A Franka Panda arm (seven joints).
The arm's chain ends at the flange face. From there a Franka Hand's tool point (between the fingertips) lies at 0.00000 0.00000 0.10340 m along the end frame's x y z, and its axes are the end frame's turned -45 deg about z.
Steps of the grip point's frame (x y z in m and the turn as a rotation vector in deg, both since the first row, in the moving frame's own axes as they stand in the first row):
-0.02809, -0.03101, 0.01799, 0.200, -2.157, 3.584
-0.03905, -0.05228, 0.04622, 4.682, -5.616, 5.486
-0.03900, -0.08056, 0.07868, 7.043, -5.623, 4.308
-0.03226, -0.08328, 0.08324, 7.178, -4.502, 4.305
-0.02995, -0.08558, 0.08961, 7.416, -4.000, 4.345
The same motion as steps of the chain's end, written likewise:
-0.03871, -0.00447, 0.01806, -1.384, -1.667, 3.584
-0.05144, -0.00991, 0.04706, -0.660, -7.282, 5.486
-0.06853, -0.02698, 0.07996, 1.004, -8.956, 4.308
-0.06699, -0.03212, 0.08437, 1.892, -8.259, 4.305
-0.06736, -0.03445, 0.09073, 2.415, -8.072, 4.345

